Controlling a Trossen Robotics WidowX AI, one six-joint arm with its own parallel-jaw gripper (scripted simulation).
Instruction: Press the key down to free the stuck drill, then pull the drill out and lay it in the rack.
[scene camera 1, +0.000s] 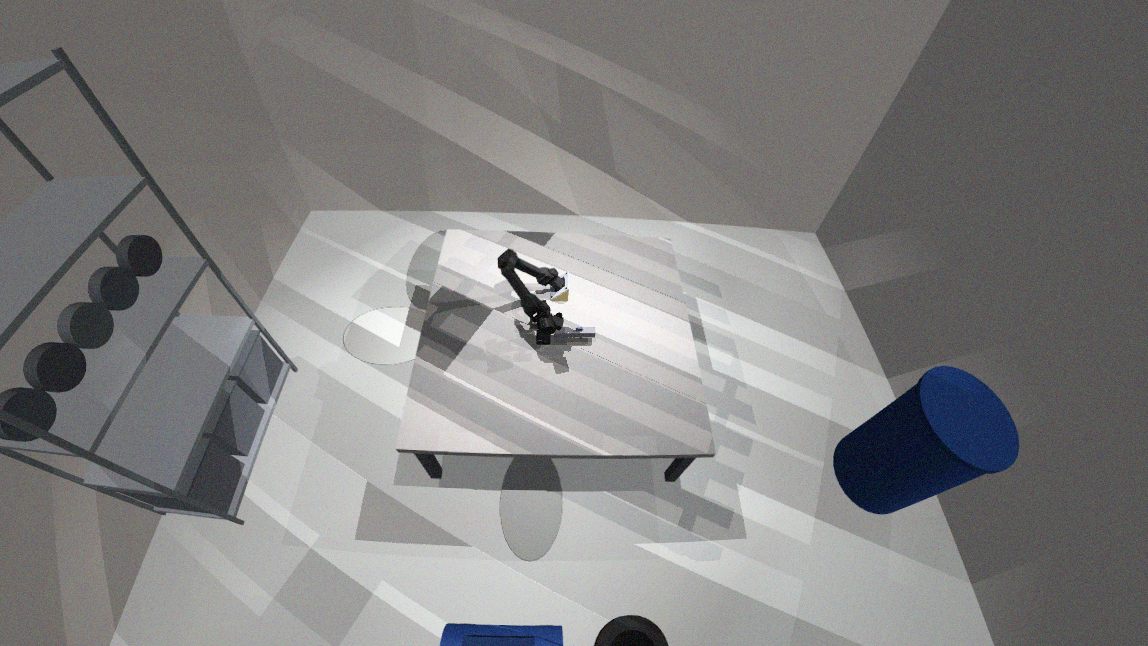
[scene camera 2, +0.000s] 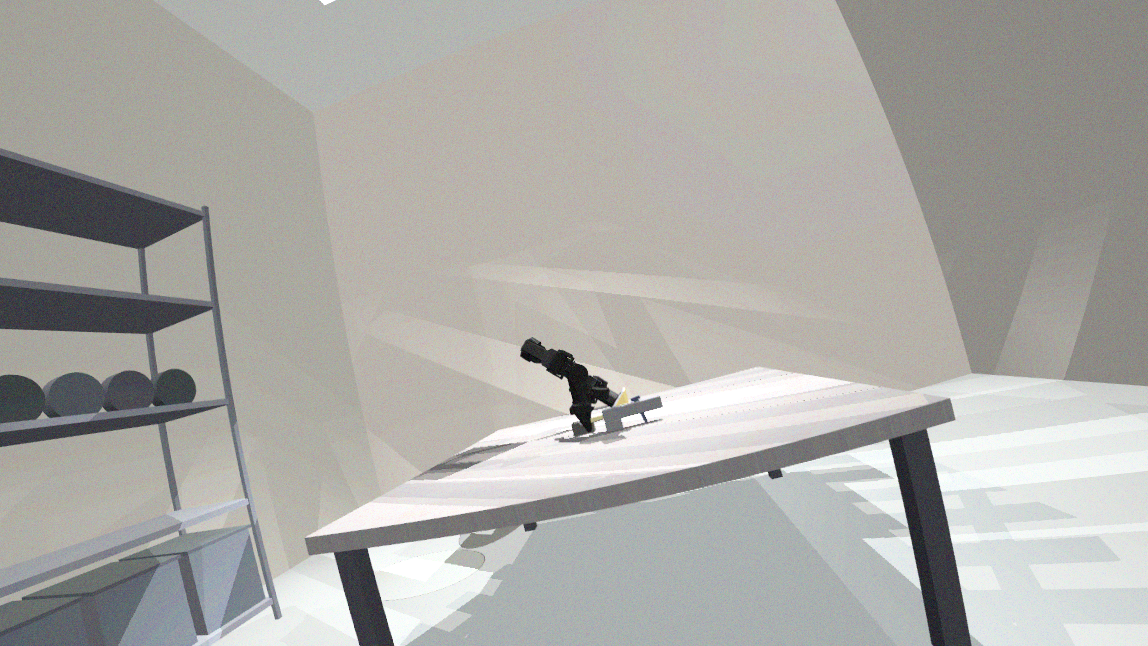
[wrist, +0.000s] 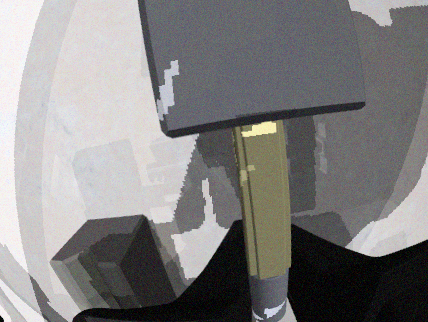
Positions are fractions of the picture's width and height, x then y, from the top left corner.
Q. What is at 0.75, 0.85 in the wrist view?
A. My gripper.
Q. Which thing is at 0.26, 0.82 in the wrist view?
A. A rack.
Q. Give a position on a grey housing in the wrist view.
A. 0.49, 0.23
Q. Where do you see a grey housing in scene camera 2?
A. At 0.53, 0.64
